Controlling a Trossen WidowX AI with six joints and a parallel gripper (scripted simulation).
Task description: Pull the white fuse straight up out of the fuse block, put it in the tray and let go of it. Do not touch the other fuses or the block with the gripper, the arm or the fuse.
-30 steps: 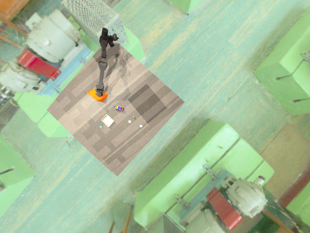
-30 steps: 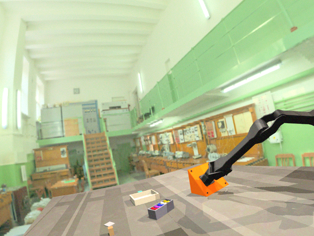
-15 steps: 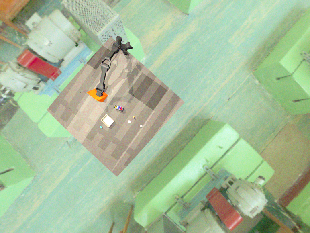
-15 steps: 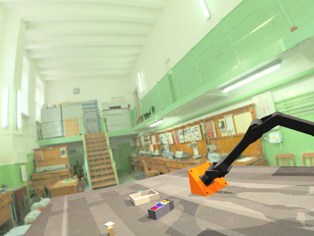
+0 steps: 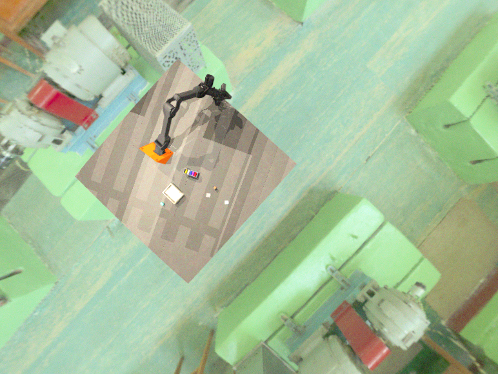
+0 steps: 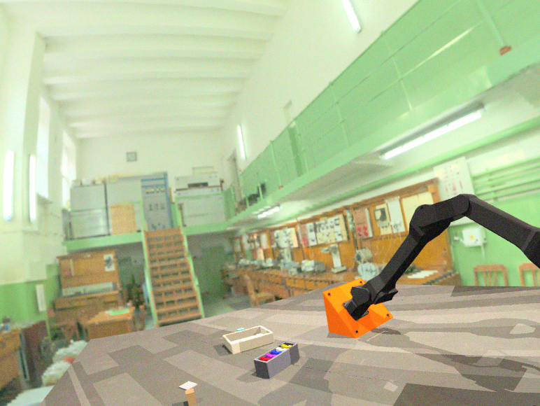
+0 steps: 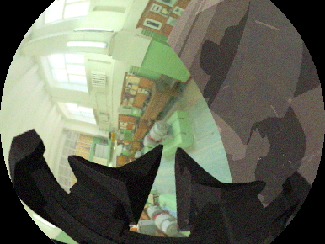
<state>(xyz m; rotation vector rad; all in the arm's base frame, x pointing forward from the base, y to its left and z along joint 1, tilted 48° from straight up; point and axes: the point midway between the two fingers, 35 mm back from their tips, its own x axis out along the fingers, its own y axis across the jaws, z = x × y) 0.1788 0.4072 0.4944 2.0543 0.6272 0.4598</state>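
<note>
Right now my gripper tip is 6 cm short of the white fuse, 65 cm to the left of it and 4 cm above it. Round my gripper tip: cream tray (6 cm ahead, 86 cm to the right, 6 cm below).
</note>
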